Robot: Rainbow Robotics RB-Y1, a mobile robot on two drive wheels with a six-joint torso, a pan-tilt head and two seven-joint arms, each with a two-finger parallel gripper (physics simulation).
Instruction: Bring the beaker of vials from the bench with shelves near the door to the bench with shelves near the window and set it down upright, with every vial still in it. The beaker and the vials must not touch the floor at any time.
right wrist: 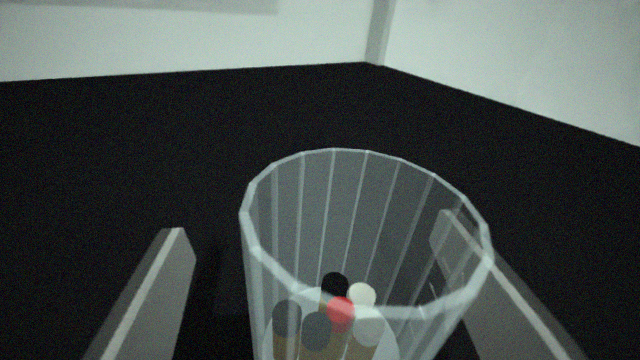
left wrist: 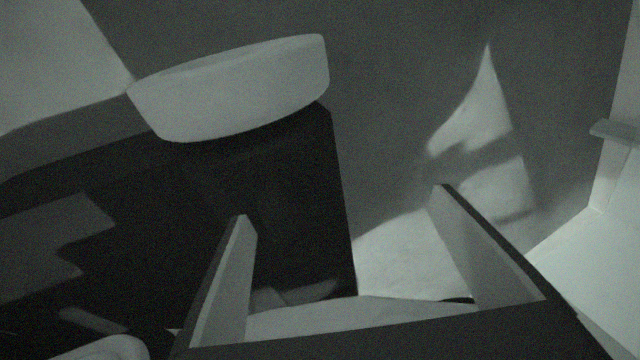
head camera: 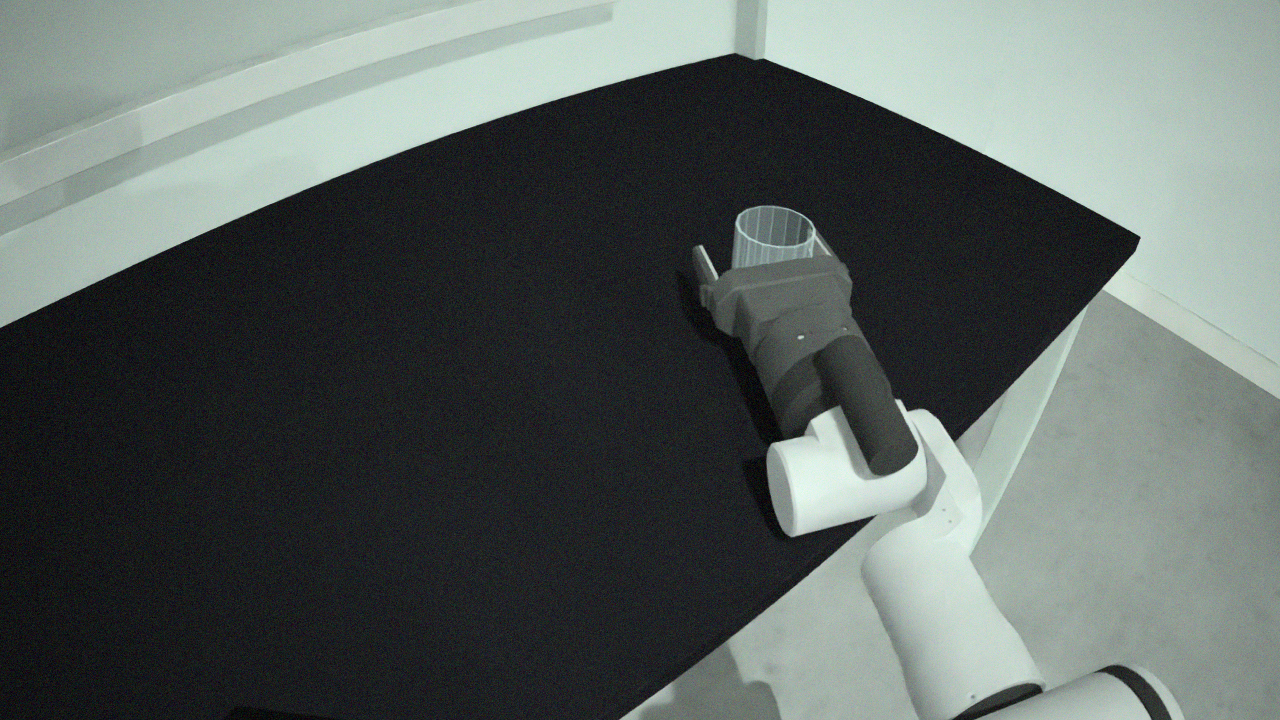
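Note:
A clear beaker (head camera: 774, 228) (right wrist: 350, 220) stands upright on a black bench top (head camera: 447, 358) (right wrist: 100, 150). In the right wrist view, several vials (right wrist: 340, 314) with dark, white and red caps show inside it; their lower parts are partly cut off by the frame. My right gripper (head camera: 759, 241) (right wrist: 316, 233) is open around the beaker, with a gap at the left finger. The beaker lies close to the right finger, whose tip shows through the glass; contact cannot be told. My left gripper (left wrist: 339, 211) is open and empty, away from the beaker.
White walls (head camera: 1029, 89) (right wrist: 500, 40) meet at a corner post behind the bench. A pale rail (head camera: 358, 53) runs along the back wall. The bench's front edge drops to grey floor (head camera: 1145, 537). A pale rounded body (left wrist: 235, 90) shows beyond my left fingers.

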